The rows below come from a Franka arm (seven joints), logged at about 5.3 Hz.
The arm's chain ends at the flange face. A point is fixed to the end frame.
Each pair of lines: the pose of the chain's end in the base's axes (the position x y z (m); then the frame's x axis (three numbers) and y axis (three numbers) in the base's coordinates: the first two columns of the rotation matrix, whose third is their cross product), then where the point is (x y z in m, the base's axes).
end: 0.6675, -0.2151, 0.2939, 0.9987, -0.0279, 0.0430, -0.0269, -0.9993, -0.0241
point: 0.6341 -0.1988 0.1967
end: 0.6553, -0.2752, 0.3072, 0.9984, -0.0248, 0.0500, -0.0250, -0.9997, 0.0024
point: 0.6225 -0.2616 0.2094
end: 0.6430, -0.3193, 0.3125, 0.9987, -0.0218, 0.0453, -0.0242, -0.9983, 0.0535
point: 0.6096 -0.3107 0.2143
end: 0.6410, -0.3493, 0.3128, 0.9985, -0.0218, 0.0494, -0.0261, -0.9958, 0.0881
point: 0.6079 -0.3441 0.2143
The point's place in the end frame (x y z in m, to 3 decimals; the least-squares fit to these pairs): -0.038 -0.013 0.096
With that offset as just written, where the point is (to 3 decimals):
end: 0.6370, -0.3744, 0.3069, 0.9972, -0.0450, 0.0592, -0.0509, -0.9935, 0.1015
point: 0.605 -0.370 0.208
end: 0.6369, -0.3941, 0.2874, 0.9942, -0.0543, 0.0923, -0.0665, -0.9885, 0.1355
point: 0.608 -0.393 0.187
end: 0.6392, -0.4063, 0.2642, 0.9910, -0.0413, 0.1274, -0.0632, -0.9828, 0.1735
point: 0.614 -0.409 0.163
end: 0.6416, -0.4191, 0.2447, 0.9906, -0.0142, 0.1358, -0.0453, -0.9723, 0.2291
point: 0.617 -0.428 0.144
